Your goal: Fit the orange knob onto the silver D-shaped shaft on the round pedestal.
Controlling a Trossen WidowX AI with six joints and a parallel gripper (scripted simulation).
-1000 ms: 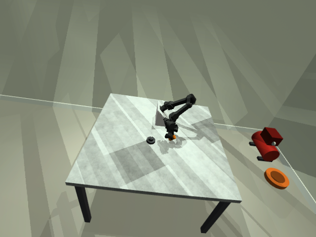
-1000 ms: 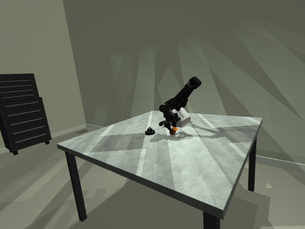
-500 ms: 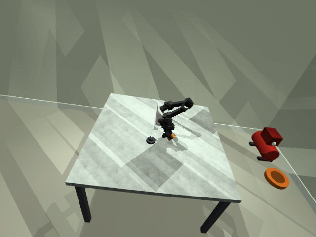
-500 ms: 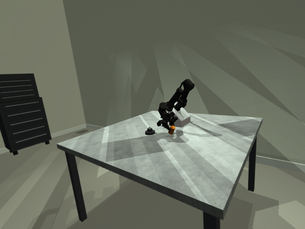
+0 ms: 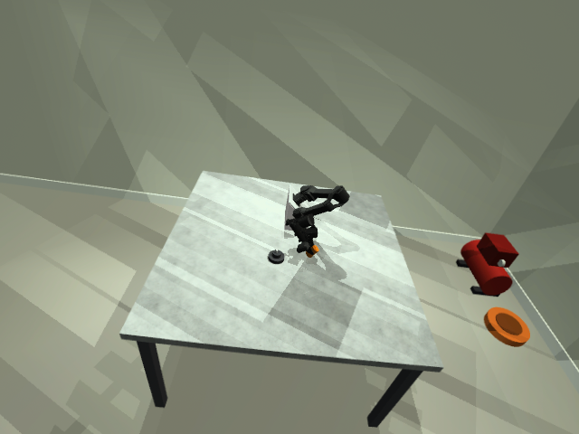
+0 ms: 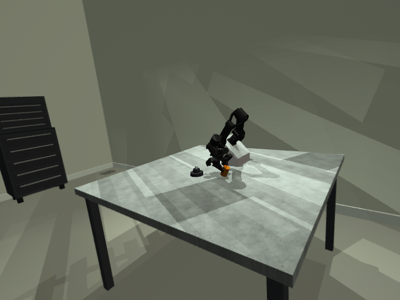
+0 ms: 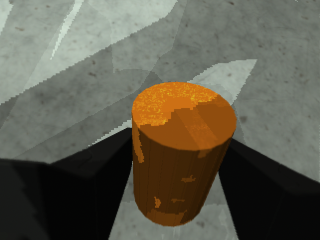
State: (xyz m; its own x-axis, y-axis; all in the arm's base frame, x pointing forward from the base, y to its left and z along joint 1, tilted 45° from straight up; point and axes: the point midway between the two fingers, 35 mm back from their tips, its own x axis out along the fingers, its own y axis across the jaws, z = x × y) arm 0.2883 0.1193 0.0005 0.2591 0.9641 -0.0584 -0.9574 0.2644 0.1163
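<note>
Now: the orange knob 1 cm above my gripper tip. Round my gripper tip: pedestal: 4 cm ahead, 20 cm to the right, 1 cm below.
</note>
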